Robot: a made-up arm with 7 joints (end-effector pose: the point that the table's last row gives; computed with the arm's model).
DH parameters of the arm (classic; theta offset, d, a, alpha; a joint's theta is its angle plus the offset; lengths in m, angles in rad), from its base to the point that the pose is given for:
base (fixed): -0.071 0 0 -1.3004
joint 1: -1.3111 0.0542 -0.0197 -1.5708
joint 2: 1.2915 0 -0.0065 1.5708
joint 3: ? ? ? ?
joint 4: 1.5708 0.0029 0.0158 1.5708
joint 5: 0 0.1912 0 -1.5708
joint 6: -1.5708 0 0.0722 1.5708
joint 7: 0 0 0 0
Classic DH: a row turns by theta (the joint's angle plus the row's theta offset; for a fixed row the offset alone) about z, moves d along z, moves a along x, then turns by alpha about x.
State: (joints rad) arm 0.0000 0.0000 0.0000 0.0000 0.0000 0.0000 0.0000
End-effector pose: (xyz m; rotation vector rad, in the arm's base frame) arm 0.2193 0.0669 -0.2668 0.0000 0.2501 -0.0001
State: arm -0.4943 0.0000 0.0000 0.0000 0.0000 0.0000 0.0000
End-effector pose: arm 0.3233 0.0234 -0.1367 -0.0169 -0.2255 -0.1344
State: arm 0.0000 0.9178 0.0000 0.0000 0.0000 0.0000 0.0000
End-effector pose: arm 0.2406 0.2222 -0.1834 0.9129 0.2321 -0.1149
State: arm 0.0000 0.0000 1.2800 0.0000 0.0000 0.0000 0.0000
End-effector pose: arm 0.0242 0.3317 -0.2169 0.1600 0.2149 1.2728
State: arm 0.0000 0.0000 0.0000 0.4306 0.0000 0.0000 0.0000
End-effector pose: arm 0.1628 0.0669 -0.3643 0.0001 0.6807 -0.0001
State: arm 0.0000 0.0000 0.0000 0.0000 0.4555 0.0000 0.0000
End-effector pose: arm 0.2193 0.0669 -0.2668 0.4531 0.2457 -0.0571
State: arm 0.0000 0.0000 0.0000 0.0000 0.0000 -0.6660 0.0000
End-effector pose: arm 0.2154 0.0669 -0.2197 0.0000 -0.4159 -0.0001
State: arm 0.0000 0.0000 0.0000 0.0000 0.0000 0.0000 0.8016
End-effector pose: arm 0.2193 0.0669 -0.2668 0.1002 0.2365 0.7972
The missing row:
joint 3: 1.5708 -0.1844 0.0151 -1.5708
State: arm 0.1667 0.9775 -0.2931 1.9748 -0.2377 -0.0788 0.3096
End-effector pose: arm -0.1862 0.4240 -0.1475 1.3534 1.9576 1.0165
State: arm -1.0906 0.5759 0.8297 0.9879 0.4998 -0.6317 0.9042
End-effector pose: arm 0.3648 0.2828 -0.0604 0.1991 -0.7073 1.4014
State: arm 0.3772 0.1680 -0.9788 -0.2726 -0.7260 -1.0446 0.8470
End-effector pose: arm 0.0698 -0.0661 -0.1968 -1.1358 0.2547 0.6265
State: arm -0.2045 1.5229 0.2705 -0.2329 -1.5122 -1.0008 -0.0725
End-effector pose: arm 0.2335 0.1951 0.1080 -0.0745 -1.2301 -0.3280
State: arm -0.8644 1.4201 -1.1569 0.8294 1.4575 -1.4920 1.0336
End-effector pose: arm 0.1887 0.3382 -0.1596 1.3550 -0.1440 -1.5656
